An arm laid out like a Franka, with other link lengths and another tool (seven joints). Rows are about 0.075 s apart.
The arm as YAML. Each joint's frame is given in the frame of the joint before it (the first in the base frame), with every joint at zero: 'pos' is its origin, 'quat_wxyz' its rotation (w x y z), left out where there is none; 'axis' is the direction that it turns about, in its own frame. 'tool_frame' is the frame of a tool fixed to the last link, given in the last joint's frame.
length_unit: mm
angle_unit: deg
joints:
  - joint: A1
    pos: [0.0, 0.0, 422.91]
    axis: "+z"
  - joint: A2
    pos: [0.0, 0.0, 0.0]
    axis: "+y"
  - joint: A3
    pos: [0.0, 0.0, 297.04]
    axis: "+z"
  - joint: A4
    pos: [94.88, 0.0, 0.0]
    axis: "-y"
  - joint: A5
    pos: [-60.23, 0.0, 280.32]
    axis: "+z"
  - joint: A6
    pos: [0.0, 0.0, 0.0]
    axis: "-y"
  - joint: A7
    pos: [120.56, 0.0, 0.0]
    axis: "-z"
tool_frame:
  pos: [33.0, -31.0, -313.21]
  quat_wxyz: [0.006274, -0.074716, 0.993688, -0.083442]
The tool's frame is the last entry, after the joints.
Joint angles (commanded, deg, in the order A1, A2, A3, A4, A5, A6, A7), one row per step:
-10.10, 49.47, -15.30, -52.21, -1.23, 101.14, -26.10
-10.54, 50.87, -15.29, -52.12, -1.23, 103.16, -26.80
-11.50, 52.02, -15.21, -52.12, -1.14, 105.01, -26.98
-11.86, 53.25, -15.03, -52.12, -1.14, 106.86, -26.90
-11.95, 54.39, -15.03, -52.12, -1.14, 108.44, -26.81
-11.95, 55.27, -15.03, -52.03, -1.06, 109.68, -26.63
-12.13, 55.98, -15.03, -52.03, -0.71, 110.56, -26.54
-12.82, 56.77, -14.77, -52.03, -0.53, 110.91, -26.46
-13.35, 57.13, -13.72, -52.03, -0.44, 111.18, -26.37
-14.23, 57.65, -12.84, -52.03, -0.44, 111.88, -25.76
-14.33, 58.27, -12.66, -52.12, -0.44, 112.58, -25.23
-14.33, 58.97, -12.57, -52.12, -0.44, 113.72, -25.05
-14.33, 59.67, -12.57, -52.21, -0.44, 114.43, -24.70
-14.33, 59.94, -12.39, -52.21, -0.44, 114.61, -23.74
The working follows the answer.
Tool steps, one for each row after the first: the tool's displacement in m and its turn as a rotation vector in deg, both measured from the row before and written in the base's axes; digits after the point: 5 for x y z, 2 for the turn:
0.00501, -0.00643, -0.01128, -0.40, -0.41, 0.72
0.00131, -0.01170, -0.00955, -0.26, -0.57, -0.34
0.00422, -0.00401, -0.01069, -0.25, -0.53, 0.09
0.00369, -0.00220, -0.00992, -0.31, -0.35, 0.18
0.00380, -0.00061, -0.00698, -0.21, -0.43, 0.11
0.00127, -0.00136, -0.00693, 0.15, -0.27, -0.16
-0.00409, -0.00485, -0.01009, 0.42, 0.32, -0.60
0.00110, 0.00437, -0.00657, 0.92, -0.15, -0.01
-0.00043, -0.00256, -0.00665, 0.58, -0.44, -0.86
0.00031, 0.00008, -0.00705, 0.07, -0.10, -0.40
0.00311, 0.00007, -0.00588, -0.15, -0.42, 0.09
-0.00021, -0.00026, -0.00770, -0.05, 0.04, -0.22
-0.00007, 0.00132, -0.00329, 0.14, -0.13, -0.82

Tool pose at each row, in the base's axes (x y z in m, rotation vector in deg; rounded; the steps above come from the unrounded poses):
0.67423, -0.30594, 0.25230, 23.14, -171.26, 32.14
0.67924, -0.31237, 0.24102, 24.14, -171.45, 32.94
0.68055, -0.32407, 0.23147, 23.51, -171.90, 33.51
0.68477, -0.32808, 0.22078, 23.54, -172.29, 34.09
0.68846, -0.33028, 0.21085, 23.75, -172.48, 34.70
0.69225, -0.33089, 0.20388, 23.83, -172.79, 35.18
0.69353, -0.33226, 0.19695, 23.53, -173.12, 35.04
0.68944, -0.33711, 0.18686, 22.69, -173.00, 34.27
0.69054, -0.33274, 0.18030, 22.68, -173.53, 32.95
0.69011, -0.33529, 0.17365, 21.30, -174.19, 32.19
0.69042, -0.33521, 0.16660, 20.66, -174.32, 32.09
0.69352, -0.33514, 0.16072, 20.73, -174.67, 32.48
0.69332, -0.33540, 0.15303, 20.39, -174.61, 32.52
0.69324, -0.33408, 0.14974, 19.11, -174.79, 32.32

